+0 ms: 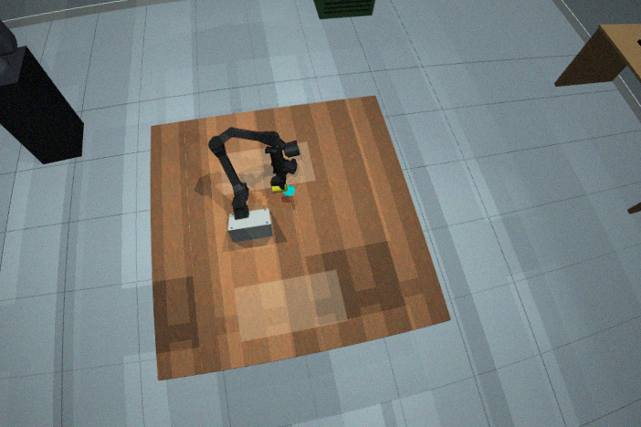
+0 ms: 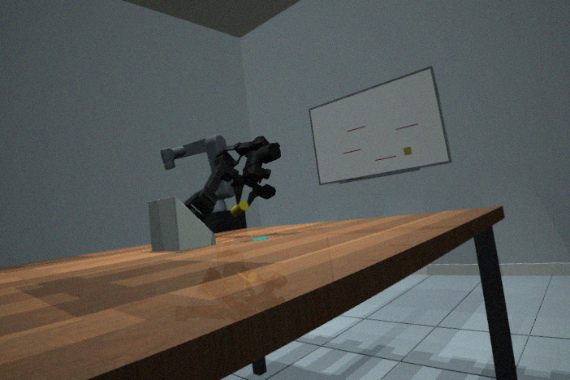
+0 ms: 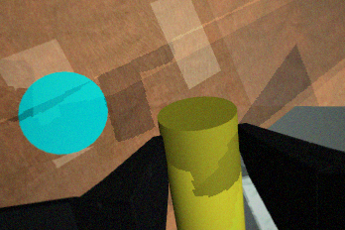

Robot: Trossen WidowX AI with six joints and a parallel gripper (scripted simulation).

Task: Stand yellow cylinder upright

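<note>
Now: gripper tip 3 cm short of the cyan circle, 3 cm to the right of it and 11 cm above it. Round my gripper tip: yellow cylinder 2 cm behind, 1 cm below.
</note>
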